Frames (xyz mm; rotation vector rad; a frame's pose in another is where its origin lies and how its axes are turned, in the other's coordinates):
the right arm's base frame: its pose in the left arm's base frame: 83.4 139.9 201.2 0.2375 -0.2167 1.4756
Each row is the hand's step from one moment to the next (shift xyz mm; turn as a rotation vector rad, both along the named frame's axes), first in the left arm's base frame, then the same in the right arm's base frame.
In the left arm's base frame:
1: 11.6 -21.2 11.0 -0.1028 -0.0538 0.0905
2: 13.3 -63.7 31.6 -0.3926 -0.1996 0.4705
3: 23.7 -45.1 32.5 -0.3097 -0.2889 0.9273
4: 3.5 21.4 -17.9 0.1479 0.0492 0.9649
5: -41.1 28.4 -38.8 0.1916 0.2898 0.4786
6: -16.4 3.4 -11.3 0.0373 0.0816 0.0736
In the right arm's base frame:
1: -16.1 -13.0 16.7 -0.0339 0.1004 0.1021
2: -50.6 -17.5 48.7 -0.0880 0.3872 0.5076
3: -31.7 -26.4 44.2 -0.0349 0.3090 0.9709
4: 15.6 -2.2 -23.3 0.3368 -0.1191 0.9098
5: 12.5 42.2 -45.4 0.4302 -0.1557 0.3748
6: -1.4 16.3 -11.8 0.1021 -0.0288 0.0470

